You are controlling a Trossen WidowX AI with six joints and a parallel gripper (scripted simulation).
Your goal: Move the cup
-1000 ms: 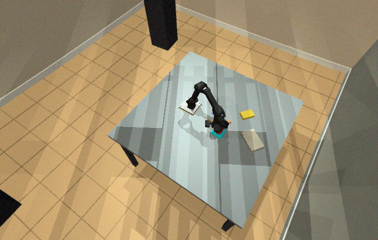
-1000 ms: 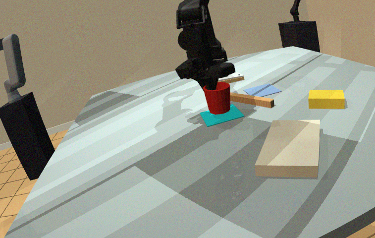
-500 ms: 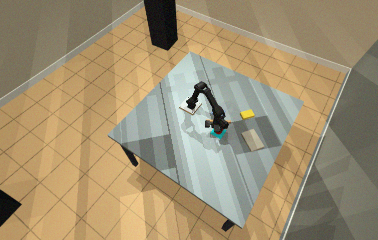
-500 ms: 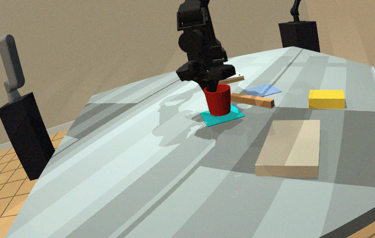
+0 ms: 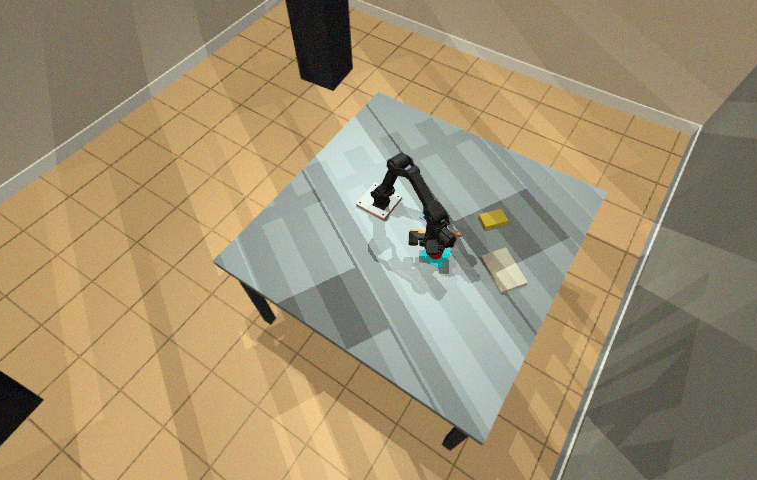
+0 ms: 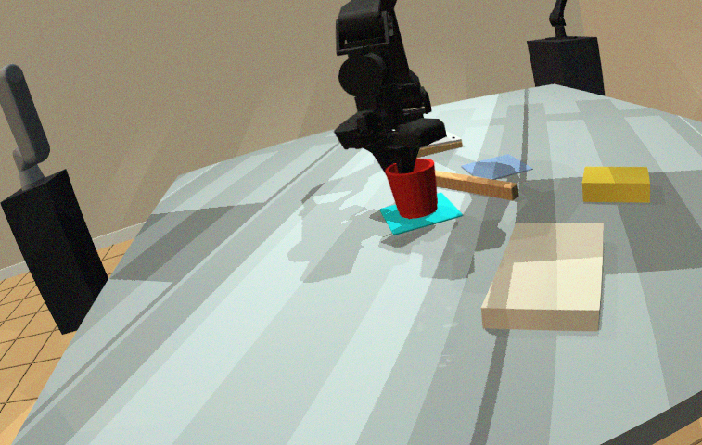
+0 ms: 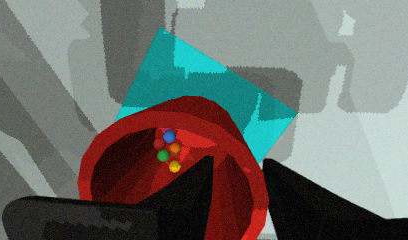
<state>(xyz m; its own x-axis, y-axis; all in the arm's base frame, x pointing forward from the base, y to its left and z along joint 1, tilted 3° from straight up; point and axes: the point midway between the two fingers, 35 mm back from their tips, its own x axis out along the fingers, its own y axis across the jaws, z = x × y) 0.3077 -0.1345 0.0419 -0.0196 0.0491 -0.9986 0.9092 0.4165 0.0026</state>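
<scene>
The red cup lies 30 mm ahead of my gripper tip and 10 mm to the left of it. Round my gripper tip: cyan pad 50 mm below, 30 mm ahead, 10 mm to the left; wooden bar 110 mm to the left, 40 mm below, 20 mm behind; pale blue pad 200 mm to the left, 60 mm behind, 50 mm below.
</scene>
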